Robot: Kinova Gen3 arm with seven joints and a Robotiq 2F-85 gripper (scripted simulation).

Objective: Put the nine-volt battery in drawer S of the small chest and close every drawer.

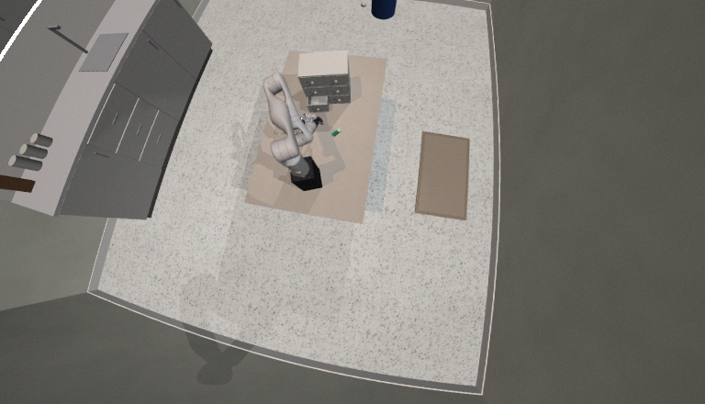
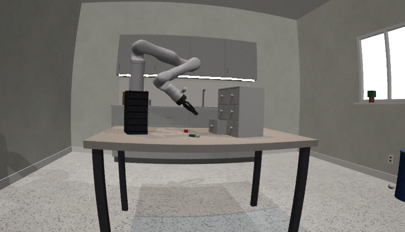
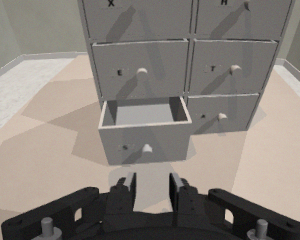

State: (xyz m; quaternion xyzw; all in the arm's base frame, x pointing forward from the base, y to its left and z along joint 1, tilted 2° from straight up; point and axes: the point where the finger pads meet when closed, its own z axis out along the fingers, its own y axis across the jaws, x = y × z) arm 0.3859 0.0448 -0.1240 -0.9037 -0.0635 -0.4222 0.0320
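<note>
Now: hand 130 mm above the small red block, 110 mm to the right of it and 50 mm past it. From my hand the other things lie so: green-and-white piece: 140 mm to the right, 130 mm below, 10 mm behind; then drawer: 210 mm ahead, 110 mm below, 50 mm to the left.
</note>
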